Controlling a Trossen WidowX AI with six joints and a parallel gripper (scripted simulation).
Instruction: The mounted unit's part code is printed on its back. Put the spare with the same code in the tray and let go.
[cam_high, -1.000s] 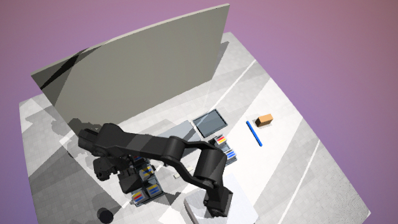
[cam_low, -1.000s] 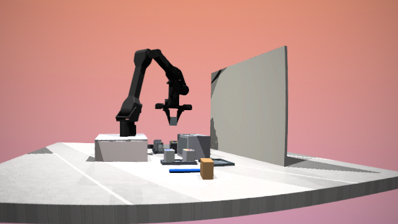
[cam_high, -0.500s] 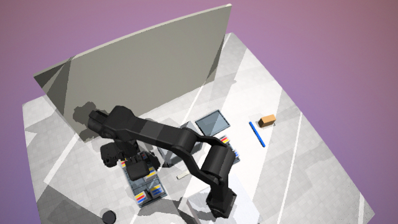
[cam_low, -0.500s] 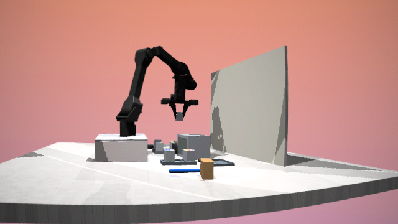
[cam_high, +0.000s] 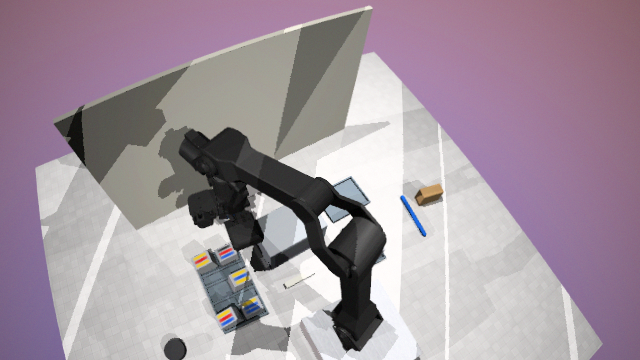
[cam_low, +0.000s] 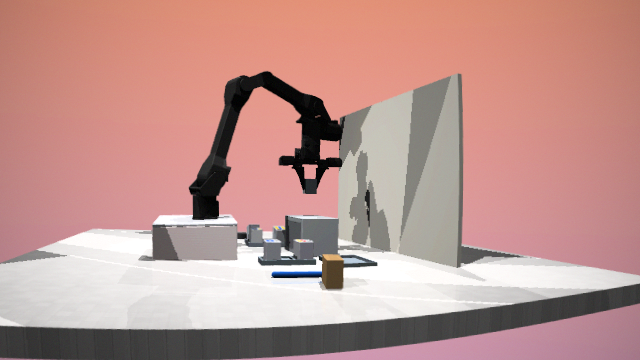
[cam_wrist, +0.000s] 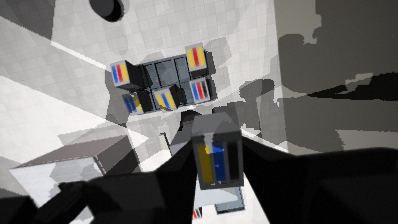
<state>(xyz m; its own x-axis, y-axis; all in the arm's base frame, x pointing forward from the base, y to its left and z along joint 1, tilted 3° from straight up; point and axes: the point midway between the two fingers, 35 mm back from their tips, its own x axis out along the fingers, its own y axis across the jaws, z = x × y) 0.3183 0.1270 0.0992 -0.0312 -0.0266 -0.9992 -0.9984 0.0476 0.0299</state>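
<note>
Right now the dark flat tray is 20 mm ahead of my gripper tip, 310 mm to the right of it and 170 mm below it. Also, from my gripper tip: white bar 130 mm behind, 90 mm to the right, 170 mm below; then grey wall panel 210 mm ahead, 100 mm to the right, 50 mm above; then grey box 30 mm behind, 110 mm to the right, 120 mm below.
</note>
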